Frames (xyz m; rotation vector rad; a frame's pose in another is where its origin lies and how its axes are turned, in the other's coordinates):
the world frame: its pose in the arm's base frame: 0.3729 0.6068 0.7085 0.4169 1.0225 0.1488
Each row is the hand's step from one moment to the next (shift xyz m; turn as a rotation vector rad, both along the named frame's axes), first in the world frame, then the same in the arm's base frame.
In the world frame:
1: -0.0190 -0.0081 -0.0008 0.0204 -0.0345 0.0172
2: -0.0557 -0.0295 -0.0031 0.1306 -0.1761 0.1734
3: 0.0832 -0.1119 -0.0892 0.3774 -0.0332 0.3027
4: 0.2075 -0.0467 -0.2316 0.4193 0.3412 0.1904
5: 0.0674 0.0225 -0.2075 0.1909 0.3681 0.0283
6: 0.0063 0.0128 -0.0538 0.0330 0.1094 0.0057
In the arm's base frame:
1: -0.0111 -0.0131 0.0115 0.0228 -0.0297 -0.0224
2: -0.0337 -0.0434 0.0310 0.2028 -0.1662 -0.0970
3: -0.0408 -0.0522 -0.1517 0.4513 0.0065 -0.1773
4: -0.0929 0.0840 -0.2884 0.4044 0.3910 -0.1098
5: -0.1401 0.0970 -0.1381 0.1498 0.3876 0.0097
6: -0.0416 0.0280 -0.0241 0.0299 0.1085 0.0205

